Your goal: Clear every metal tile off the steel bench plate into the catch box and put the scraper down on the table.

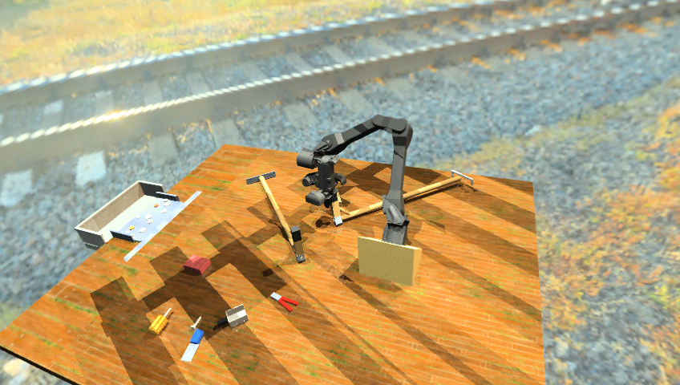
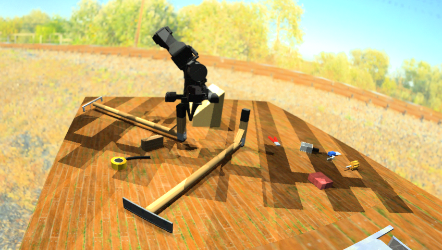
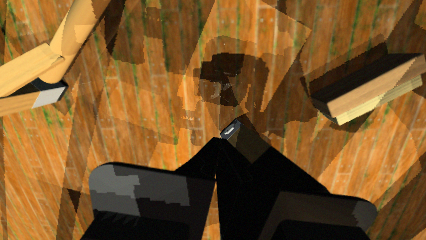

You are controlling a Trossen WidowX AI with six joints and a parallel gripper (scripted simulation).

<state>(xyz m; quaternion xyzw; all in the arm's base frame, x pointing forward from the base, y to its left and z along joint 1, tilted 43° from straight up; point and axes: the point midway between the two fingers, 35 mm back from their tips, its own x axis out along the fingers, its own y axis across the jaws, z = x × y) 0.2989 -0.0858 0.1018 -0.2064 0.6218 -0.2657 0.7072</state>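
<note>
The long scraper lies 220 mm ahead of my gripper tip, 10 mm to the left of it and 30 mm below it. Round my gripper tip: long pole tool: 210 mm behind, 240 mm to the right, 20 mm below; wooden block: 30 mm ahead, 140 mm to the right, 70 mm below; yellow tape roll: 190 mm ahead, 260 mm to the right, 80 mm below.
</note>
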